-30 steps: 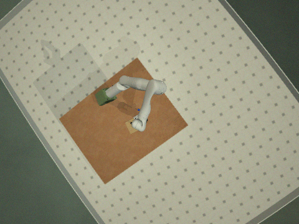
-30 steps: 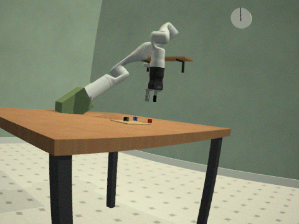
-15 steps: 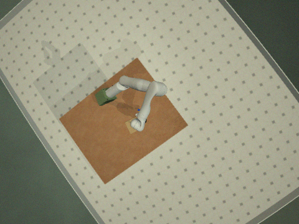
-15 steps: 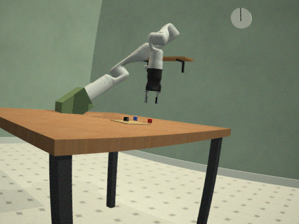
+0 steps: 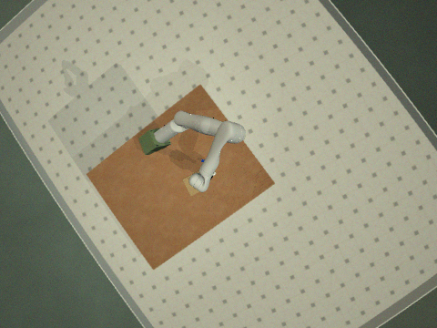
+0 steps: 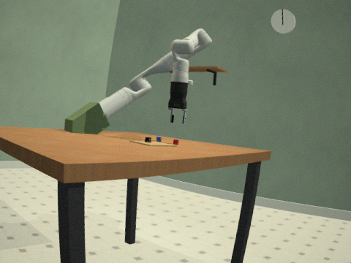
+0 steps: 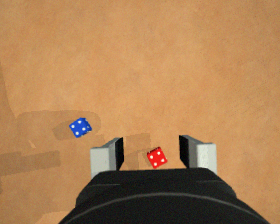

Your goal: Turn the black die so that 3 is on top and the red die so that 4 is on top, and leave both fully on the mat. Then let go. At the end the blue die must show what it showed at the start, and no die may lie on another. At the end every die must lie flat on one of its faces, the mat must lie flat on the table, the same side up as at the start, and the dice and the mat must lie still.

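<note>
My gripper is now 2 cm short of the red die, 2 cm to the left of it and 10 cm above it. Also, from my hand: tan mat: 1 cm ahead, 16 cm to the right, 11 cm below; blue die: 9 cm behind, 2 cm to the right, 10 cm below; black die: 2 cm behind, 16 cm to the right, 10 cm below.
</note>
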